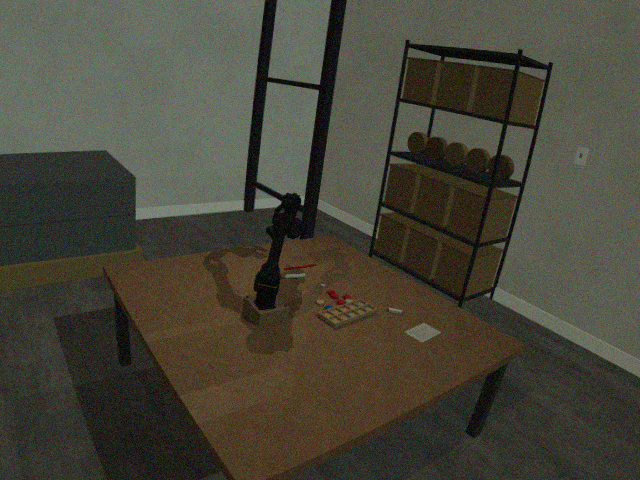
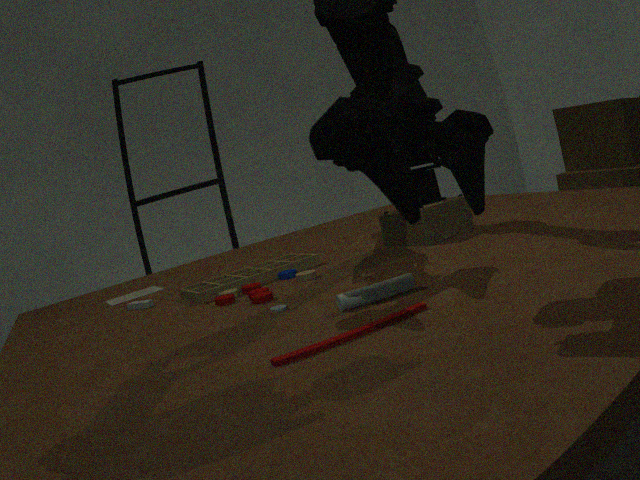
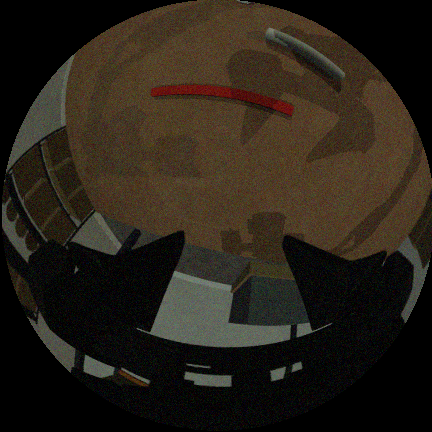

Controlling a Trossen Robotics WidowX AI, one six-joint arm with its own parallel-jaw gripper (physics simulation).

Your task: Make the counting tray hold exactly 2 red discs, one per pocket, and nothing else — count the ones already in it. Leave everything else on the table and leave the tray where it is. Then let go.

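Observation:
The wooden counting tray [image 1: 356, 319] [image 2: 199, 297] lies on the table; its pockets are too small and dark to read surely. Several red discs lie close together beside it, among them one red disc [image 1: 331, 293] and another red disc [image 2: 224, 299]. A blue disc [image 1: 328, 307] [image 2: 286, 274] and a cream disc [image 1: 320, 302] [image 2: 306, 275] lie near the tray, and a second cream disc [image 1: 348, 300] [image 2: 227, 292] is by the red ones. My gripper [image 2: 446, 217] [image 3: 234, 238] is open and empty, raised above the table and well away from the discs.
A red rod [image 1: 299, 267] [image 2: 348, 335] [image 3: 200, 90] and a grey-white cylinder [image 1: 294, 275] [image 2: 375, 292] [image 3: 306, 52] lie on the table. A small white piece [image 1: 395, 310] [image 2: 140, 304] and a white card [image 1: 422, 332] [image 2: 135, 295] lie beyond the tray. A small pale disc [image 1: 323, 285] [image 2: 278, 307] lies near the red discs.

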